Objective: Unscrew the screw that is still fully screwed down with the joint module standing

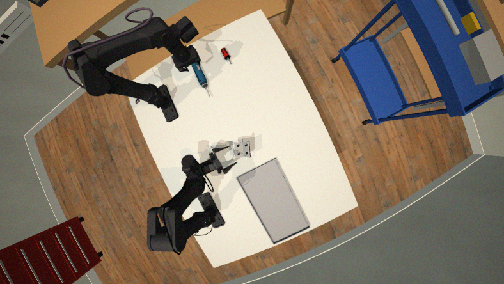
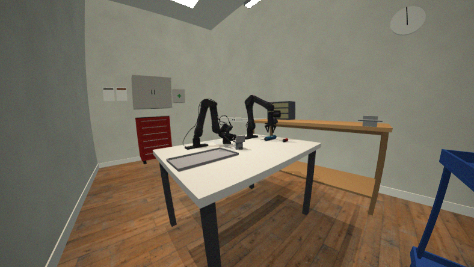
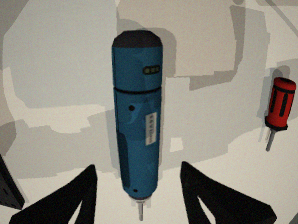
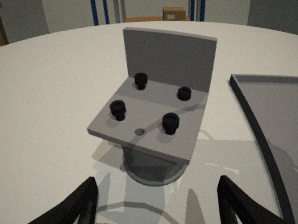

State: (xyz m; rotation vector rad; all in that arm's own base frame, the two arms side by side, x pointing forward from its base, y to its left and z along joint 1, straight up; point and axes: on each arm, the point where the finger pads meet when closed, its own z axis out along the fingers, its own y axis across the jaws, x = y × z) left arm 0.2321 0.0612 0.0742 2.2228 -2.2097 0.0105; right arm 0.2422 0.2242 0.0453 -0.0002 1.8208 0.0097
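The grey bracket is 60 mm ahead of my right hand and 30 mm above it. From my right hand the other things lie so: flat grey tray: 90 mm ahead, 320 mm to the right, 40 mm below; then red-handled screwdriver: 160 mm ahead, 480 mm to the left, 30 mm below.
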